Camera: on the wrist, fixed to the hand. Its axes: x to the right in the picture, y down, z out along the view.
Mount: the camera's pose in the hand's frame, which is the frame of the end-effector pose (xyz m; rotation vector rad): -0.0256 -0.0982 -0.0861 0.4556 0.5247 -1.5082
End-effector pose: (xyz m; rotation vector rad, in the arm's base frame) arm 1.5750 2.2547 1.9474 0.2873 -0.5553 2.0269
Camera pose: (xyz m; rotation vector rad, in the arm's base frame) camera 1.6752 2.3191 1.8880 0.2824 0.4275 0.6355
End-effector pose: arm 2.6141 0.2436 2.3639 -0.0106 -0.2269 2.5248
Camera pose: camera 2.6959 0.3221 2.2941 -0.2238 0.4237 0.9603
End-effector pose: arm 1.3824 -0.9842 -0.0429 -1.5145 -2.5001 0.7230
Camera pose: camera 1.3463 -1.0152 0.0814 0.4212 -2.0119 0.4080
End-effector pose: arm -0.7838 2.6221 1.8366 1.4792 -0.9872 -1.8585
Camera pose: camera -0.6924 2.6813 1.7600 -2.2227 -0.1235 1.2011
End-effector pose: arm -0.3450 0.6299 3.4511 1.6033 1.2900 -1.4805
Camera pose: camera -0.3999 0.7354 3.5108 -0.6859 -1.7370 1.3456
